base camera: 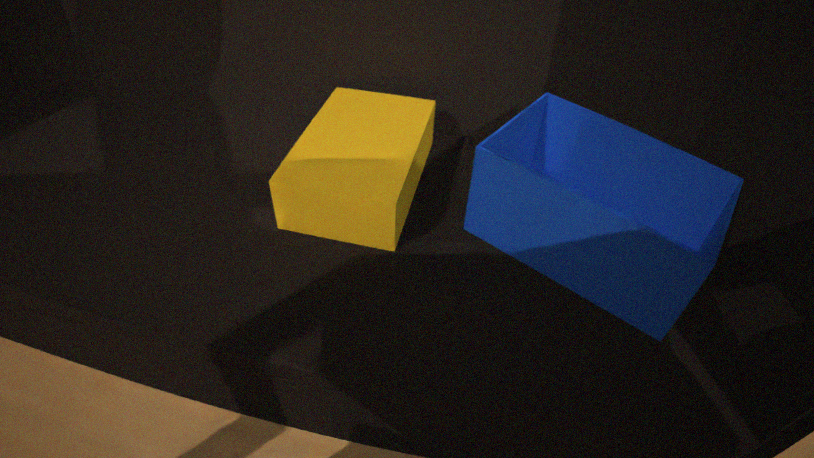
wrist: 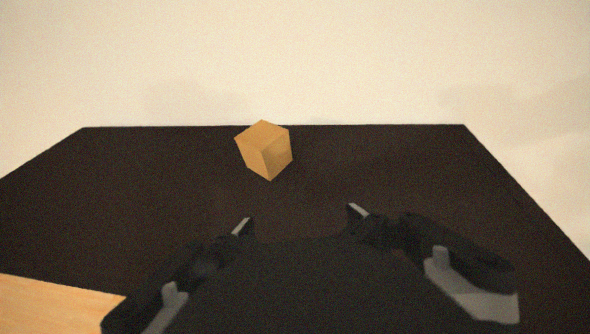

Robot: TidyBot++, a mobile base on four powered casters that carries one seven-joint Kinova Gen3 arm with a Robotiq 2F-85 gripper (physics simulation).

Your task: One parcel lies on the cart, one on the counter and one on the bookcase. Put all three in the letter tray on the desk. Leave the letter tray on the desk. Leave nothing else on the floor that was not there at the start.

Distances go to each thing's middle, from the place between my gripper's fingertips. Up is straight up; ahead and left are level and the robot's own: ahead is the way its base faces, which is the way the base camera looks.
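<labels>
The blue open box (base camera: 635,225) is 960 mm below my hand, 40 mm ahead of it and 140 mm to the right of it. And there's a yellow box (base camera: 351,176) that's 970 mm below my hand, 30 mm to the left of it and 110 mm ahead of it.
</labels>
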